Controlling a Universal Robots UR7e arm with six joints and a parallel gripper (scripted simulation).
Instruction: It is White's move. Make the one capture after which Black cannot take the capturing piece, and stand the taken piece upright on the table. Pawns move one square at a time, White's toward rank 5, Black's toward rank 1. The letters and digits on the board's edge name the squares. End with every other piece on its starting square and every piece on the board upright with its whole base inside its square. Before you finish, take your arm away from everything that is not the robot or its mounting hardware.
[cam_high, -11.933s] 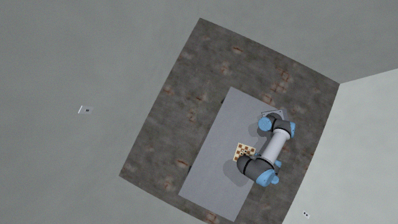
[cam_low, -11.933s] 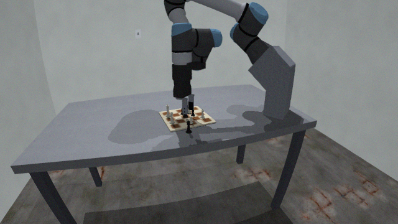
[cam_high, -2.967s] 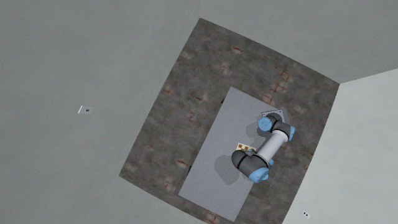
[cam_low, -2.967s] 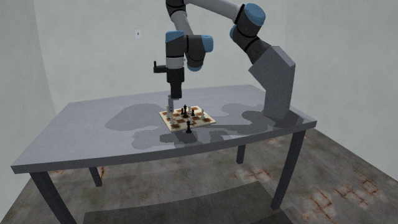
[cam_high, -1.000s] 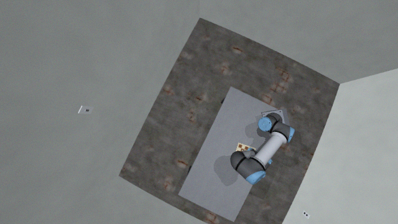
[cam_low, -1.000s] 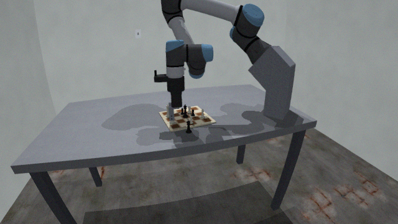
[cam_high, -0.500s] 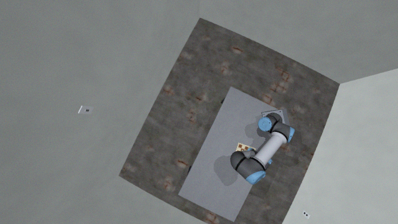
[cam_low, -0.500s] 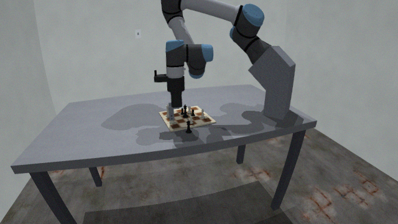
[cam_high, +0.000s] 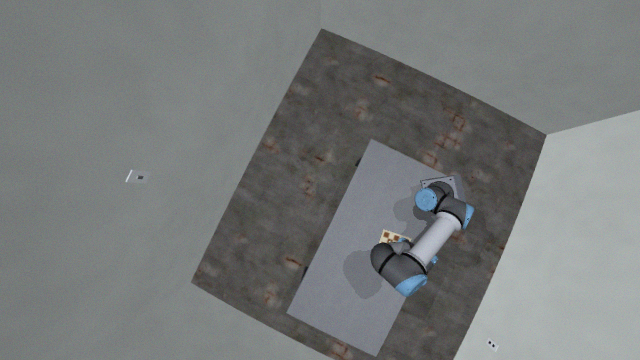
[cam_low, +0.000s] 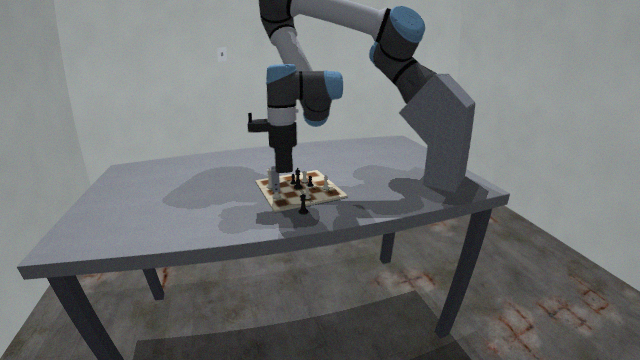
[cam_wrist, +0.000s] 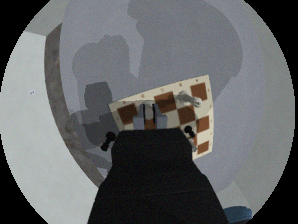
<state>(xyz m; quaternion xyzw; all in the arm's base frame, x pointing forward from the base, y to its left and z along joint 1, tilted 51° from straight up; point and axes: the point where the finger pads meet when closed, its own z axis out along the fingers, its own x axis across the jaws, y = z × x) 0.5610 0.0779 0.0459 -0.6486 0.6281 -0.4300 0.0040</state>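
The small chessboard is 80 mm behind my hand, 40 mm to the right of it and 40 mm below it.
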